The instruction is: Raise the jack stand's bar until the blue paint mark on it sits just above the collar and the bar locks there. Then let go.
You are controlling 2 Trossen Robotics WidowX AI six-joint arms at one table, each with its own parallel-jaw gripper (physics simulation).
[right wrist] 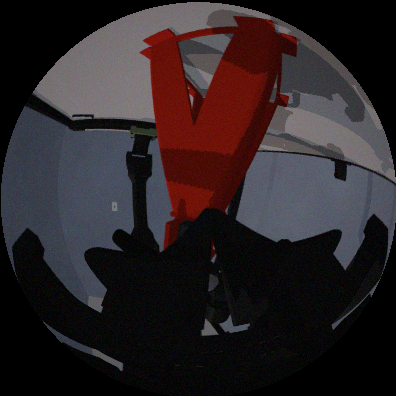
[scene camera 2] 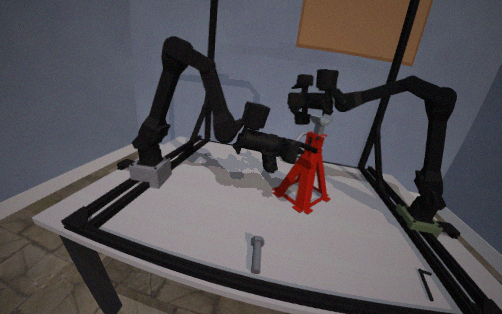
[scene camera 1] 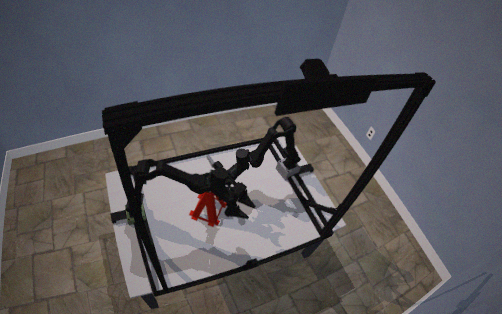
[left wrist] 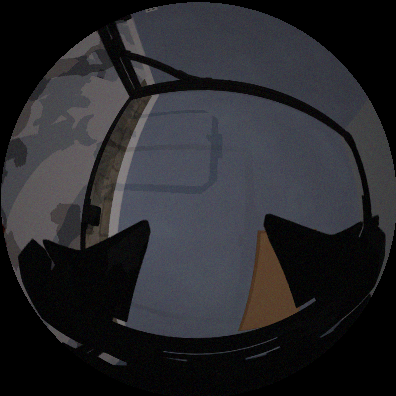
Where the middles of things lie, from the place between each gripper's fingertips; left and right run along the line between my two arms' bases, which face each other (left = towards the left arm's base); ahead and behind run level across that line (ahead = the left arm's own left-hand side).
Labels:
The lever handle (right wrist: 125, 241) lies 28 cm ahead of my left hand, 10 cm below it and 5 cm to the left of it. Round my left hand: red jack stand (scene camera 2: 308, 163) (24 cm ahead, 16 cm below, 8 cm to the left).
Now: the lever handle 30 mm ahead of my right hand and 40 mm above it. The rest, counted from my right hand: red jack stand: 10 mm behind, 40 mm to the left, 20 mm below.

